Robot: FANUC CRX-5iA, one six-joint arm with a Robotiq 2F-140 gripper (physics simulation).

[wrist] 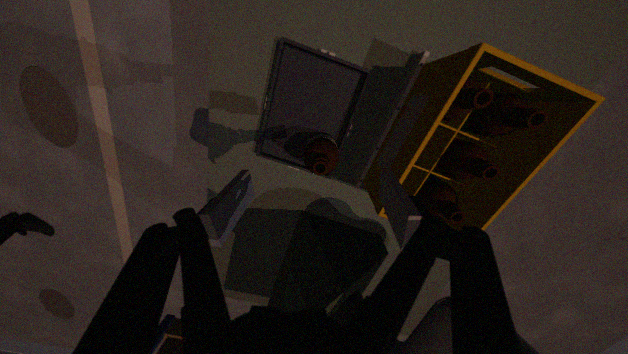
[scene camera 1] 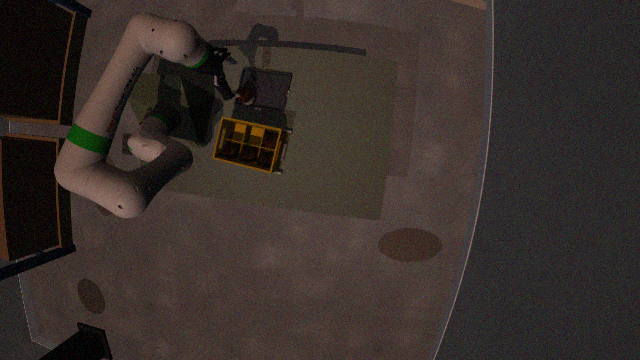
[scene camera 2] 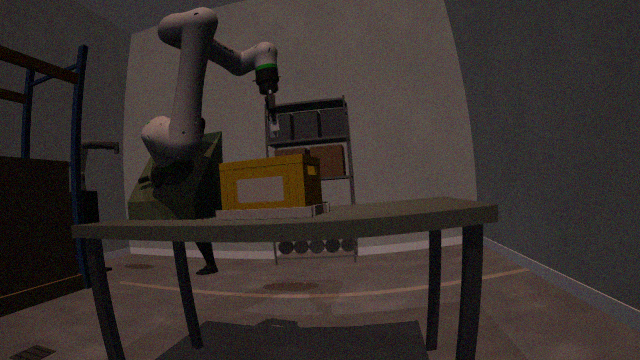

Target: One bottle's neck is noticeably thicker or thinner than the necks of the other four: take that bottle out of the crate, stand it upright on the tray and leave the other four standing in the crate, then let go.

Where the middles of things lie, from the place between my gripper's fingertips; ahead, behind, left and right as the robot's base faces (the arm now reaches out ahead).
Now: the brown bottle [wrist: 321,156] 3 cm behind my hand, 1 cm to the right of it and 21 cm below it. From my hand the other things lie so: crate rail [scene camera 2: 292,212] 1 cm behind, 34 cm to the right, 28 cm below.
